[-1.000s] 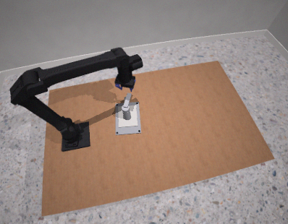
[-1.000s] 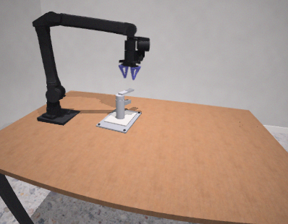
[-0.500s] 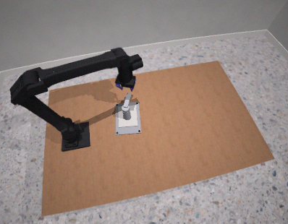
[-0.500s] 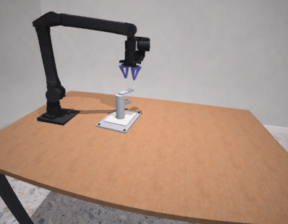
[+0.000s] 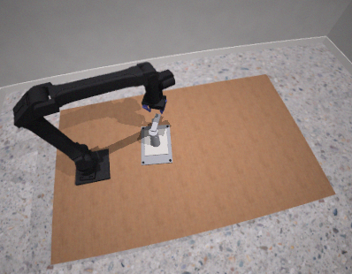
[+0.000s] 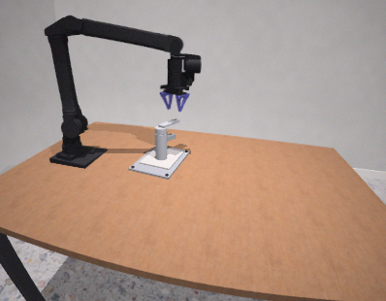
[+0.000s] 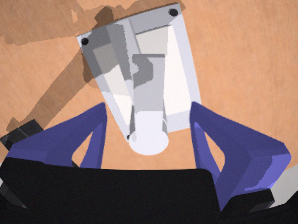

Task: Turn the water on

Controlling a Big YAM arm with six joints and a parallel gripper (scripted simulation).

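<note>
The lever lies 6 cm below my hand, 3 cm to the right of it and 1 cm behind it. From my hand the other things lie so: tap 11 cm below, 5 cm to the right, 2 cm behind.
</note>
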